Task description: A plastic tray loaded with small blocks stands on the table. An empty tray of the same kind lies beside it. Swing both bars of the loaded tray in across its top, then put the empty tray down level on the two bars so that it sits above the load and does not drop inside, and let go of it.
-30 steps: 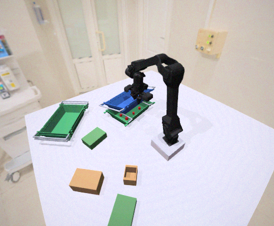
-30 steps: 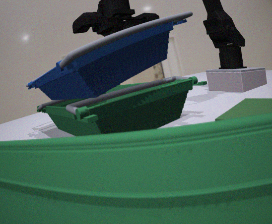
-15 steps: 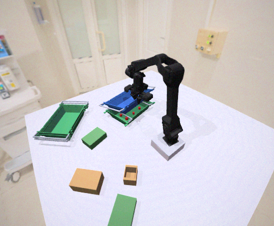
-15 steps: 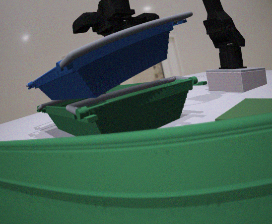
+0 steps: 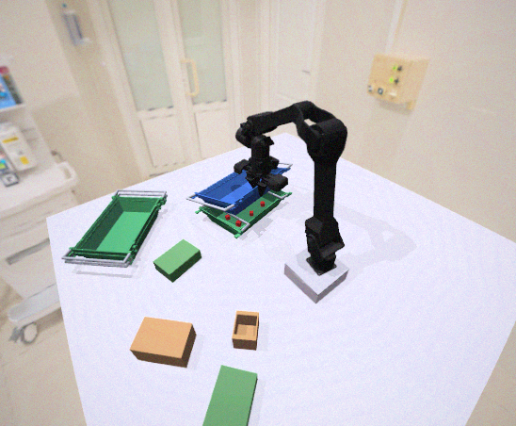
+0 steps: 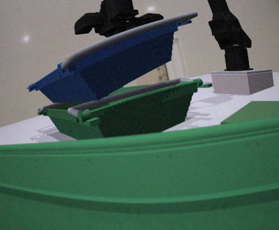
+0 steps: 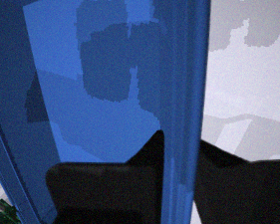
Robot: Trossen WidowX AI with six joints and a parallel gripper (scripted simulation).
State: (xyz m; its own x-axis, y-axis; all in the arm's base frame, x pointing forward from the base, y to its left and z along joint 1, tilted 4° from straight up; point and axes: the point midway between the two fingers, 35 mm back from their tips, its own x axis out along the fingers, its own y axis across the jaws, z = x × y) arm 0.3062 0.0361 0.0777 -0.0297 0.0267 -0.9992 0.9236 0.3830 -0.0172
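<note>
Right now the blue tray is 8 cm ahead of my gripper tip, 3 cm to the left of it and 1 cm above it. The rest, counted from my gripper tip: open box: 37 cm behind, 23 cm to the left, 10 cm below.
</note>
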